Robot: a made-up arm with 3 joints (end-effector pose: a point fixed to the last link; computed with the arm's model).
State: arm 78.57 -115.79 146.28
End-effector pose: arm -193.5 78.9 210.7 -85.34 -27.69 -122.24
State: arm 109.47 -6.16 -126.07
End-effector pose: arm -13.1 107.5 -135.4 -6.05 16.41 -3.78
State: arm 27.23 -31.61 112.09
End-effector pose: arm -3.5 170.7 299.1 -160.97 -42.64 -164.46
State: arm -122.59 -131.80 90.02
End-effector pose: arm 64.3 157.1 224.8 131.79 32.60 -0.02
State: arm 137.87 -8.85 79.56
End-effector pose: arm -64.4 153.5 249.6 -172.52 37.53 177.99
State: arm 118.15 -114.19 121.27
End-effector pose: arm -102.3 142.5 82.7 -55.46 12.46 -150.99
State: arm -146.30 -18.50 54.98
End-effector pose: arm -102.7 158.6 224.7 104.80 79.51 89.49
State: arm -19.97 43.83 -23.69
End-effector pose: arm -162.2 260.5 36.4 -17.25 37.10 -52.67
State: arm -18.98 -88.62 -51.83
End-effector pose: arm -69.2 -161.9 60.5 29.35 48.44 111.36
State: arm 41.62 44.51 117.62
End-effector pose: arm -29.6 91.6 321.0 148.71 -26.28 158.75
